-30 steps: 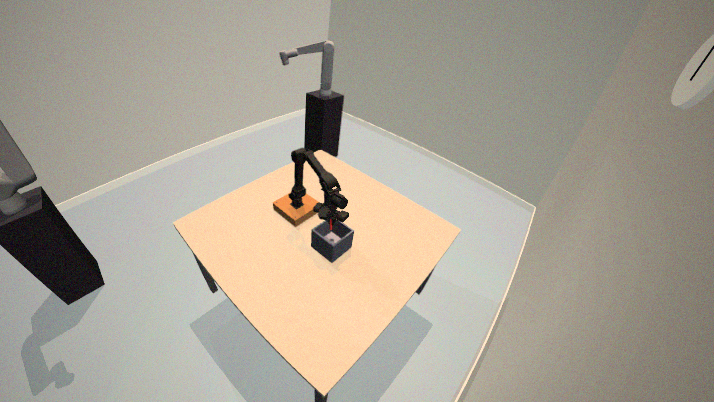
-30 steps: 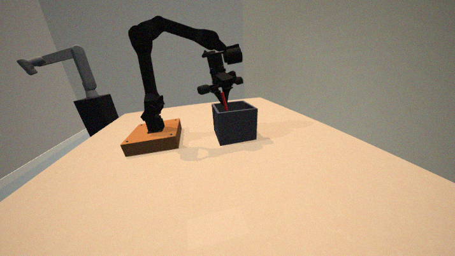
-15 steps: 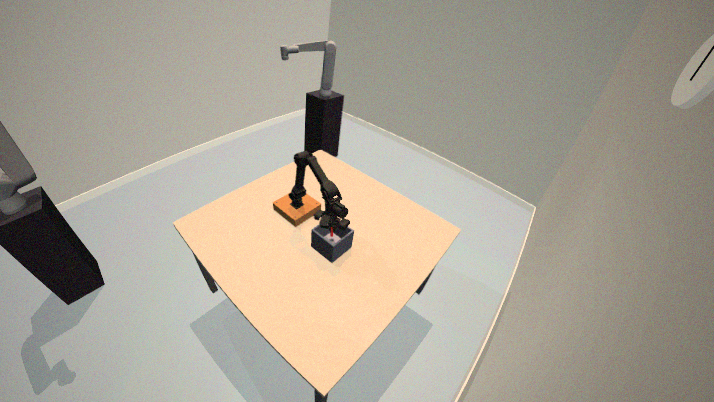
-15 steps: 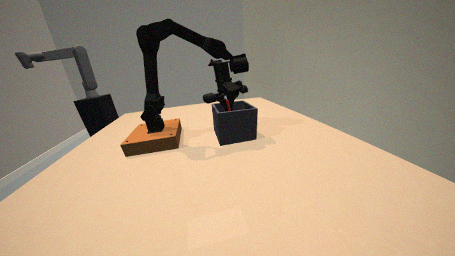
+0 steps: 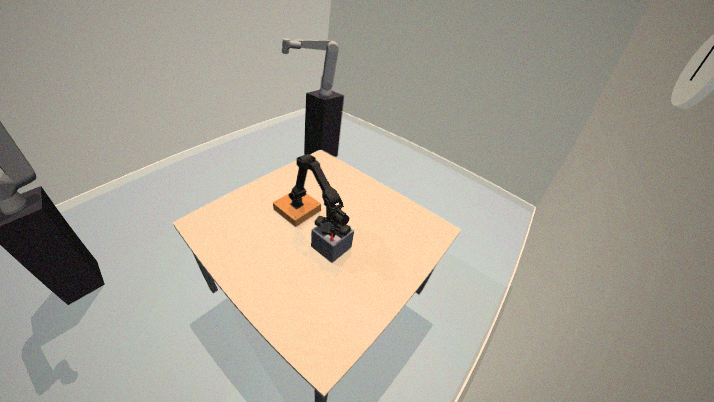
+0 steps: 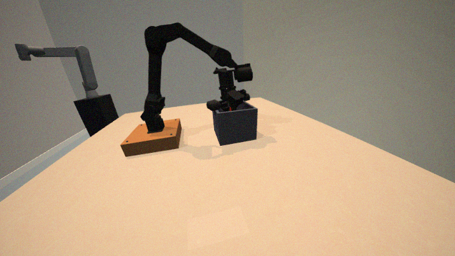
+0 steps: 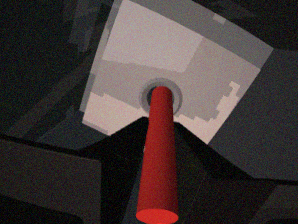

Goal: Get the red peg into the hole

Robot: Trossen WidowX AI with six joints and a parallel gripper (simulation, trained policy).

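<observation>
My gripper tip is 10 mm below the red peg. From my gripper tip the other things lie so: plate 10 mm ahead, 10 mm to the right, 30 mm below.
</observation>
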